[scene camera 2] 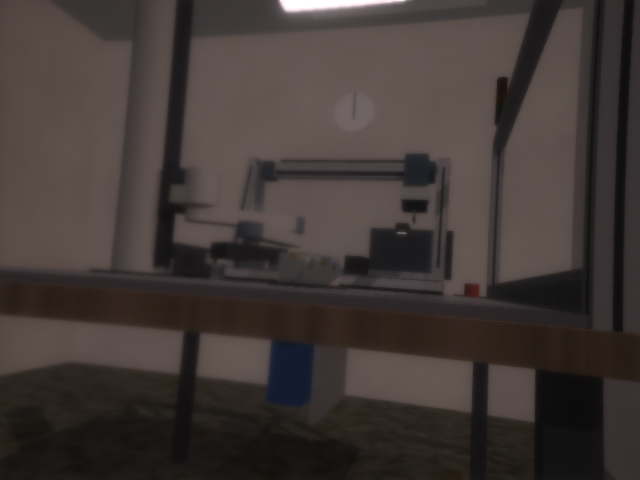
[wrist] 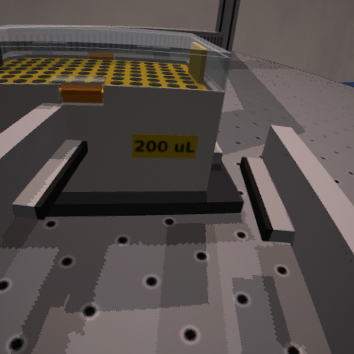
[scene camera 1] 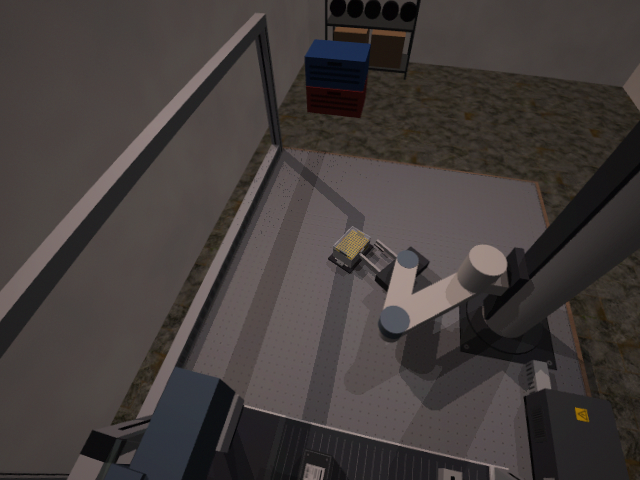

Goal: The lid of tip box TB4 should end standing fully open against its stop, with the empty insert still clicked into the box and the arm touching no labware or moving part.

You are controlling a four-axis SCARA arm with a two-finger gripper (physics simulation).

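Where they show: gripper, fingertip midpoint: (wrist: pixel 165 135) (scene camera 1: pixel 368 247); arm's base at its link origin: (scene camera 1: pixel 501 318).
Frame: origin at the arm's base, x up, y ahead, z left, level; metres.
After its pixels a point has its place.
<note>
The grey tip box (scene camera 1: pixel 342 256) @[x 0.078, y 0.581, z -0.096 m] (wrist: pixel 150 117) @[x 0.060, y 0.505, z -0.160 m], labelled "200 uL", stands on a dark base plate (wrist: pixel 150 207) @[x 0.018, y 0.496, z -0.157 m]. It shows blurred in scene camera 2. Its clear lid (wrist: pixel 216 75) @[x 0.080, y 0.493, z -0.184 m] lies down over the box. The yellow insert (scene camera 1: pixel 352 243) @[x 0.070, y 0.554, z -0.159 m] (wrist: pixel 145 72) @[x 0.070, y 0.546, z -0.180 m] with rows of holes shows through the lid; its holes look empty. An orange latch (wrist: pixel 81 94) @[x 0.069, y 0.520, z -0.135 m] is at the front wall. My gripper (scene camera 1: pixel 369 248) @[x 0.056, y 0.495, z -0.161 m] (wrist: pixel 165 135) @[x 0.056, y 0.495, z -0.161 m] is shut to its narrowest, a wide gap with nothing held. Its fingers are low before the box; the left one overlaps the front wall in the wrist view. Contact cannot be told.
The arm (scene camera 1: pixel 436 304) @[x 0.217, y 0.283, z 0.107 m] reaches in from its column at the right. A framed clear panel (scene camera 1: pixel 272 98) @[x 0.304, y 1.007, z -0.687 m] edges the perforated table (scene camera 1: pixel 289 330) @[x 0.013, y 0.704, z 0.197 m]. A dark ribbed deck (scene camera 1: pixel 377 444) @[x 0.062, y 0.385, z 0.464 m] and a dark cabinet (scene camera 1: pixel 568 439) @[x 0.128, y -0.074, z 0.366 m] are at the near side. A gantry (scene camera 2: pixel 341 169) @[x 0.480, y 0.435, z 0.623 m] shows in scene camera 2.
</note>
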